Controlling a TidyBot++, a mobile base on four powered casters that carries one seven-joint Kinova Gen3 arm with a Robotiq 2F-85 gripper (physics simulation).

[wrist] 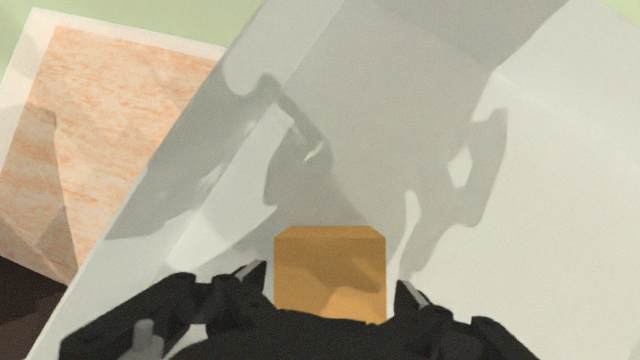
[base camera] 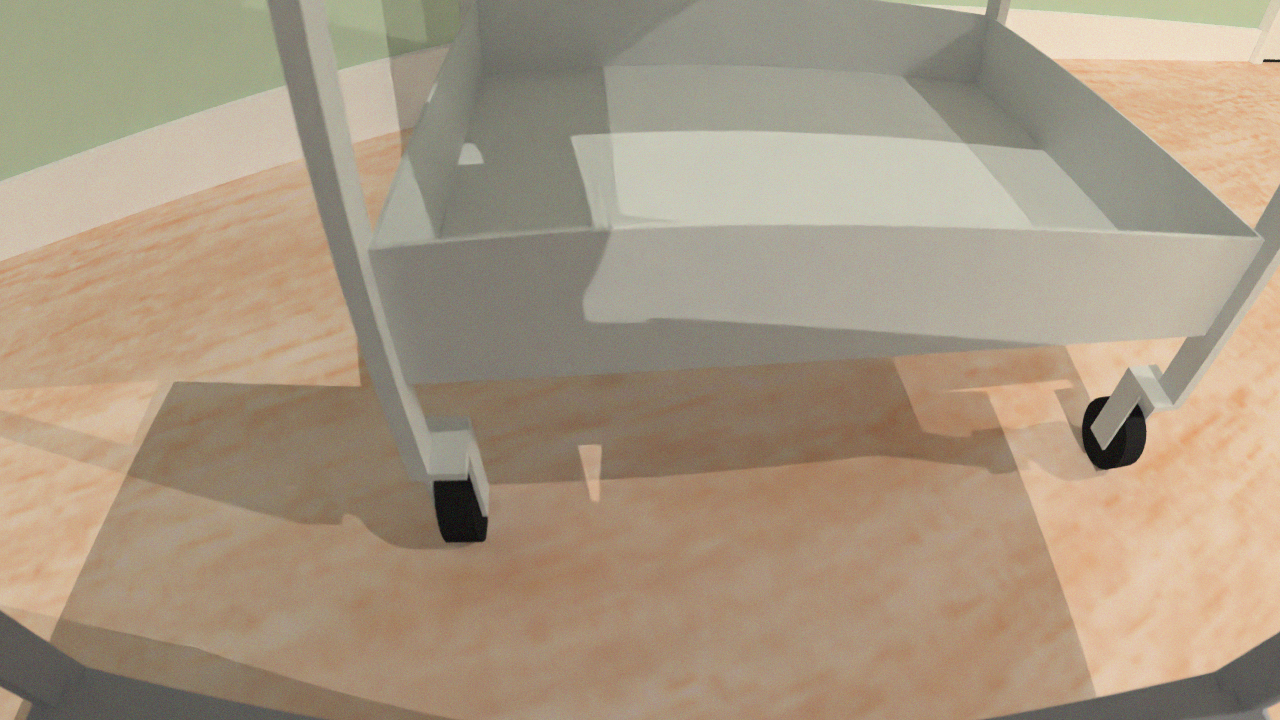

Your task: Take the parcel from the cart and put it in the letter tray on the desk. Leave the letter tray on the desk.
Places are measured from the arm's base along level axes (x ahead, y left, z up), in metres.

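Where they show: gripper, fingertip midpoint: (wrist: 328,285).
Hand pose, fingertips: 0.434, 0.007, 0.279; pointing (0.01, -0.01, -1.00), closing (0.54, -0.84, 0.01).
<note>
After its pixels a point has its place, as x, y, z.
The parcel (wrist: 330,270) @[0.451, 0.019, 0.316], an orange-brown box, is in the cart's upper tray in the wrist view, at the lower middle. The cart (base camera: 787,277) @[0.306, -0.047, -0.221] (wrist: 560,200) @[0.581, -0.088, 0.266] is light grey, with a walled lower tray and black wheels in the base view and a walled upper tray in the wrist view. My gripper (wrist: 328,285) @[0.434, 0.007, 0.279] is open, its fingertips on the left and right sides of the parcel with a narrow gap at each side. The parcel's near edge is hidden by the gripper body. The desk and the letter tray do not show in either view.
The cart's side wall runs diagonally left of the gripper in the wrist view. Wood-patterned floor (base camera: 626,582) @[0.272, 0.014, -0.396] (wrist: 115,110) @[0.190, 0.956, -0.397] lies below and beside the cart. A green wall (base camera: 161,80) @[0.713, 0.521, -0.258] with a pale skirting stands behind. Cart posts (base camera: 331,179) @[0.282, 0.106, -0.160] rise at the lower tray's corners.
</note>
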